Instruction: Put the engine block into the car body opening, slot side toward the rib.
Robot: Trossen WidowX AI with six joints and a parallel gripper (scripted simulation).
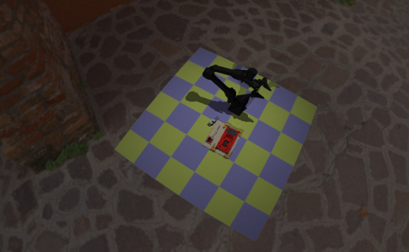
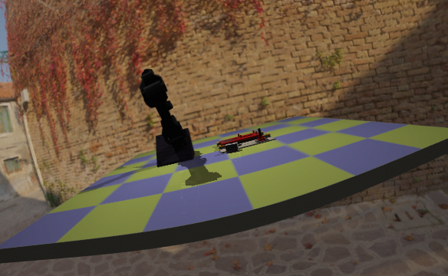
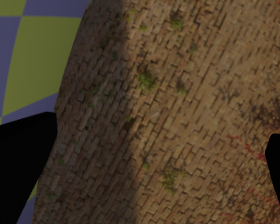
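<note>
My gripper tip is 30 cm to the left of the grey ribbed engine block, 28 cm above it and 27 cm short of it. Round my gripper tip: beige base plate: 35 cm ahead, 29 cm below, 15 cm to the right.
</note>
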